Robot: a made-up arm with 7 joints. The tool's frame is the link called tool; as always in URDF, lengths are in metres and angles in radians. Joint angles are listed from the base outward. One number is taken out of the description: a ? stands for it. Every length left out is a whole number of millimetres.
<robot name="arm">
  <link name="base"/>
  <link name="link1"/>
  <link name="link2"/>
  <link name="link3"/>
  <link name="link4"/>
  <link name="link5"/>
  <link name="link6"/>
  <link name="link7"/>
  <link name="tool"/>
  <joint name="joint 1" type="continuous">
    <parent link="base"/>
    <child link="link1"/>
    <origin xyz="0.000 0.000 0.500" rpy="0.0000 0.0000 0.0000"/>
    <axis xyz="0 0 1"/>
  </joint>
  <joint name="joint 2" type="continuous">
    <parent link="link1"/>
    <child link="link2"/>
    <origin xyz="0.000 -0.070 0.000" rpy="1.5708 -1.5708 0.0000"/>
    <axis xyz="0 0 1"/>
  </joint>
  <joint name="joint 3" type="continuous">
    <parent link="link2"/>
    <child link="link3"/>
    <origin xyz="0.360 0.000 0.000" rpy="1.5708 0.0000 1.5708"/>
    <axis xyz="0 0 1"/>
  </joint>
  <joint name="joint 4" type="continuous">
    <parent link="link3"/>
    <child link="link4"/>
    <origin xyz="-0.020 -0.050 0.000" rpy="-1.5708 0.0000 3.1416"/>
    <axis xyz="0 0 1"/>
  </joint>
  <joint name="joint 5" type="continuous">
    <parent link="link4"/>
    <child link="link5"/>
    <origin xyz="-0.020 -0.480 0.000" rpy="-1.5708 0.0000 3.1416"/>
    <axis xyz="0 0 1"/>
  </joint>
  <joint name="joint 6" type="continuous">
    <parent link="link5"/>
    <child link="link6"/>
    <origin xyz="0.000 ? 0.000" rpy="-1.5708 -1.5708 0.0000"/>
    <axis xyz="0 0 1"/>
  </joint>
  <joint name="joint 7" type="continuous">
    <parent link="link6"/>
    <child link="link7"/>
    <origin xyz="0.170 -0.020 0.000" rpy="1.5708 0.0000 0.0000"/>
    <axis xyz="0 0 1"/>
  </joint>
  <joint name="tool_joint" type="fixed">
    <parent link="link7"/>
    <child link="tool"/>
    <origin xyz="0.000 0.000 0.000" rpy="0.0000 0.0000 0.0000"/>
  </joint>
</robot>
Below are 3 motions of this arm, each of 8 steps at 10 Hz.
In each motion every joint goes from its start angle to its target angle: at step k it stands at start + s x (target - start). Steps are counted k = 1, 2, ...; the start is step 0. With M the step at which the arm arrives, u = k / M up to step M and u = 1 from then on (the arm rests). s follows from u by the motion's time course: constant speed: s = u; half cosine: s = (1 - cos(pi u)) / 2; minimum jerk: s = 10 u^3 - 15 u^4 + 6 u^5.
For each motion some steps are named. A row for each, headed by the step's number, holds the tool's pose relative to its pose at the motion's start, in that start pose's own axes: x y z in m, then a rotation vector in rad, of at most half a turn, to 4 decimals.
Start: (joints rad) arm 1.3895 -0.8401 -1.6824 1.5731 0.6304 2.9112 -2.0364
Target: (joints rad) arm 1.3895 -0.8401 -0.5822 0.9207 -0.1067 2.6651 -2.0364
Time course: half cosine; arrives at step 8
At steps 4, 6, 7, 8:
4: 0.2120 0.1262 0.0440 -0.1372 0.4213 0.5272
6: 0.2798 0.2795 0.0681 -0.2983 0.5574 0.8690
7: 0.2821 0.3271 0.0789 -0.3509 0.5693 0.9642
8: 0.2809 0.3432 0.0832 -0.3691 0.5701 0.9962

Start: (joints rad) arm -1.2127 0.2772 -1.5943 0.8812 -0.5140 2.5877 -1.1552
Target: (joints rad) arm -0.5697 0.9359 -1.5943 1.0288 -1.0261 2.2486 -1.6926
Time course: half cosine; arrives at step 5
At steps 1, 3, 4, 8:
1: -0.0197 -0.0177 -0.0111 0.0472 -0.0393 -0.0125
3: -0.0727 -0.1928 -0.1091 0.4004 -0.1390 -0.0250
4: -0.0458 -0.2956 -0.1669 0.5733 -0.0970 -0.0002
8: -0.0256 -0.3355 -0.1906 0.6368 -0.0659 0.0136

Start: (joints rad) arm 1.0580 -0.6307 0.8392 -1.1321 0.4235 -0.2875 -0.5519
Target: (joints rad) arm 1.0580 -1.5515 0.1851 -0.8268 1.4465 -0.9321 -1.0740
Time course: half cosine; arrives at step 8
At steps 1, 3, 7, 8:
1: -0.0109 0.0086 0.0310 0.0379 -0.0486 -0.0167
3: -0.1458 0.0559 0.2452 0.3617 -0.3555 -0.0896
7: -0.7567 -0.0316 0.5269 1.3840 -0.5763 0.0851
8: -0.7951 -0.0477 0.5284 1.4431 -0.5580 0.1099

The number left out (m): 0.160
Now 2 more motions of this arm.
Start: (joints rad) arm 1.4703 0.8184 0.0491 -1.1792 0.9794 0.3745 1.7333
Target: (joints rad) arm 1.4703 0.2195 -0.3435 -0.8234 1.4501 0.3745 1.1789
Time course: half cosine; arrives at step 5
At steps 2, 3, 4, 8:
2: 0.1854 0.1737 0.1330 -0.2686 0.0034 0.0598
3: 0.3321 0.3880 0.1913 -0.4762 -0.0247 0.1490
4: 0.4233 0.5883 0.1917 -0.6171 -0.0594 0.2418
8: 0.4498 0.6684 0.1806 -0.6642 -0.0737 0.2813

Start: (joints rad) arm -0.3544 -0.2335 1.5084 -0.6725 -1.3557 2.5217 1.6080
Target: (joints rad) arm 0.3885 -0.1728 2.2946 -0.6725 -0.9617 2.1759 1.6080
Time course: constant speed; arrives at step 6
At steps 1, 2, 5, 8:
1: 0.0271 0.0716 -0.0696 -0.2004 0.2275 0.1550
2: 0.0324 0.1366 -0.1566 -0.4022 0.4514 0.3134
5: -0.0962 0.2338 -0.4625 -1.0003 1.1141 0.8070
8: -0.1817 0.2195 -0.5544 -1.1915 1.3369 0.9762

